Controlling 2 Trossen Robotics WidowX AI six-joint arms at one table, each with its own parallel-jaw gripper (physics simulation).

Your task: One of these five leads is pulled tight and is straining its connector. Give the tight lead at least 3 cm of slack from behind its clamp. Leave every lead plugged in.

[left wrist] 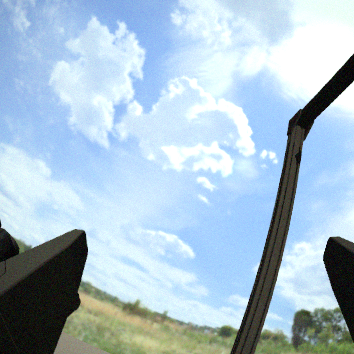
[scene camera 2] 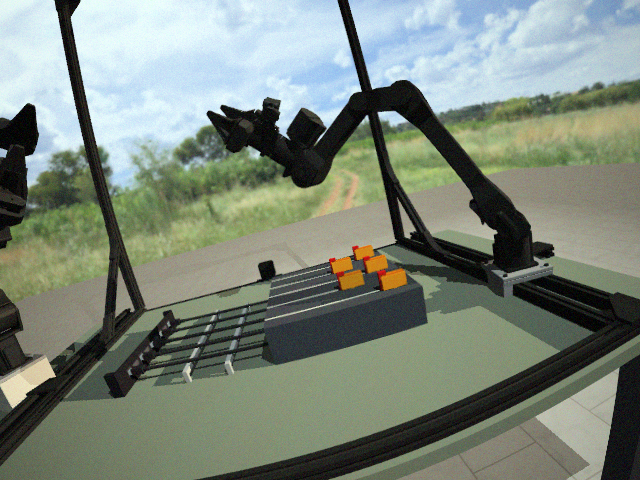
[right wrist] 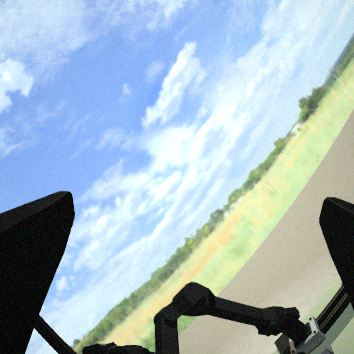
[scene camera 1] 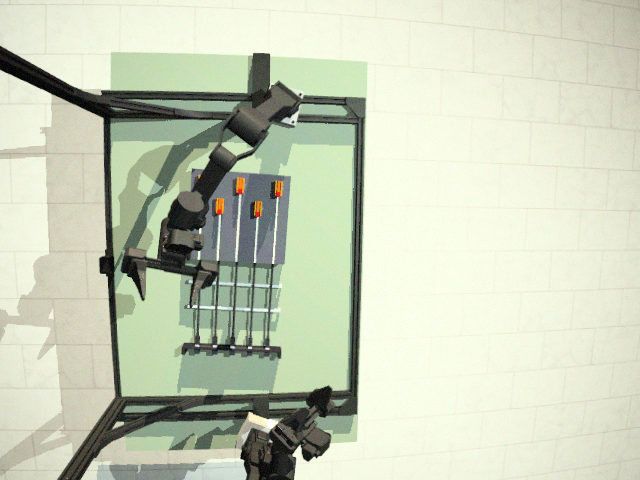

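Note:
Five thin leads run side by side, white over a dark block and black beyond it, to a dark clamp bar. Orange connectors with red parts, such as the rightmost one, sit on the block; the leftmost is mostly hidden by the left arm in scene camera 1. Which lead is tight, I cannot tell. My left gripper is open, empty and high above the table. My right gripper is open and empty, beyond the clamp bar, away from the leads.
Two pale crossbars lie across the leads between block and clamp bar. Dark frame rails edge the green table, with uprights at the corners. My left arm reaches over the block's left side in scene camera 1.

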